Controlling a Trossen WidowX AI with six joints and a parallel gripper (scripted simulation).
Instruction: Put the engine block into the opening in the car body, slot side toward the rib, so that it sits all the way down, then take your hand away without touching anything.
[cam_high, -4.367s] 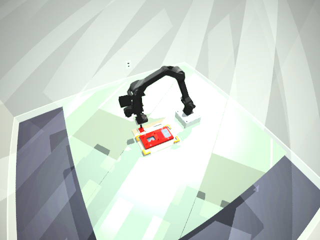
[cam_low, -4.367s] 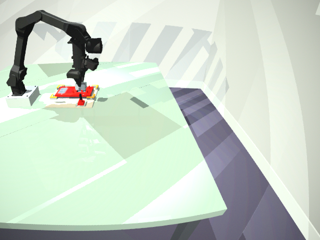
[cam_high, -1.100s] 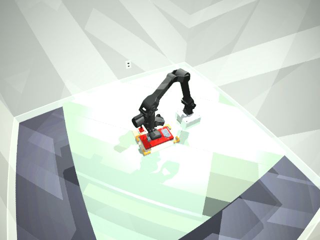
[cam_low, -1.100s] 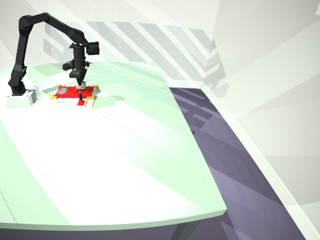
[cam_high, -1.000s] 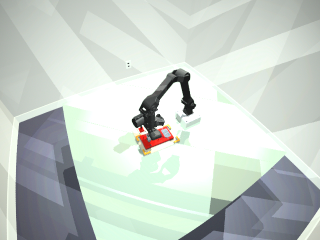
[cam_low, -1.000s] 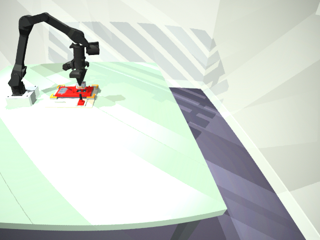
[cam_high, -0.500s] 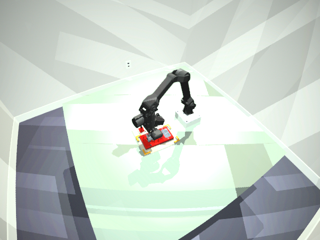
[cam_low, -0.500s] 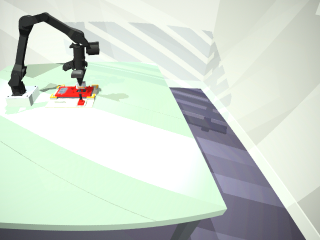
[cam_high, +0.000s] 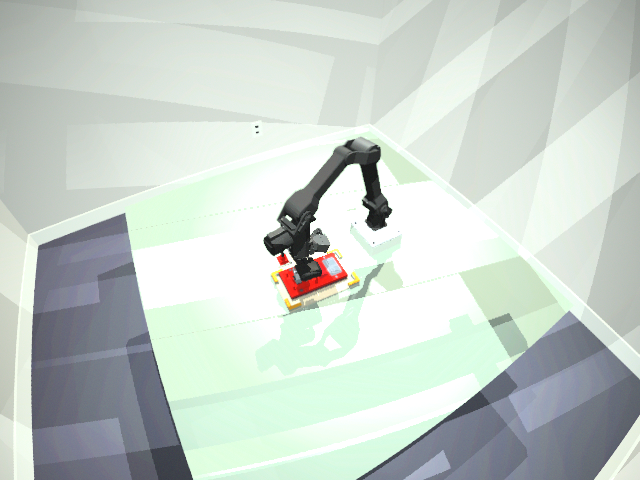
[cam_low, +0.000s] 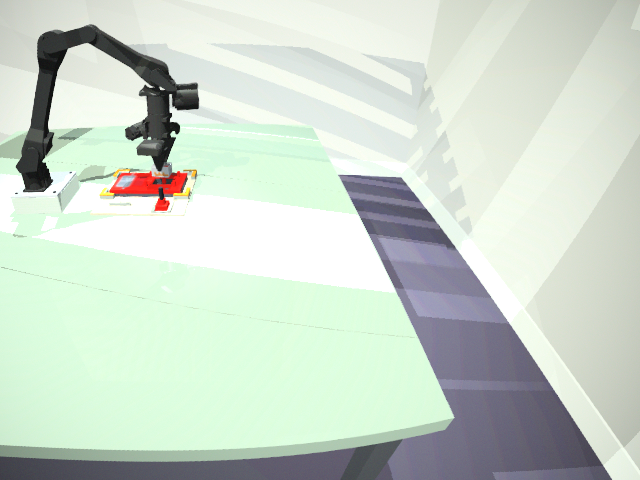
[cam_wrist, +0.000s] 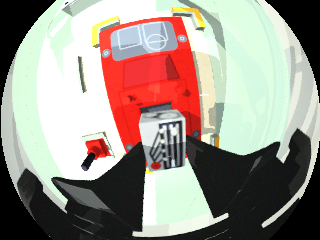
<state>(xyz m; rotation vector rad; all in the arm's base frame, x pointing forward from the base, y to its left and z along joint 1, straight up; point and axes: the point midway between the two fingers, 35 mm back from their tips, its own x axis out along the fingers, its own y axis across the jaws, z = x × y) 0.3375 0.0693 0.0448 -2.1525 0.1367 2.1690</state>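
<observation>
My gripper tip is now 10 mm above the grey engine block.
</observation>
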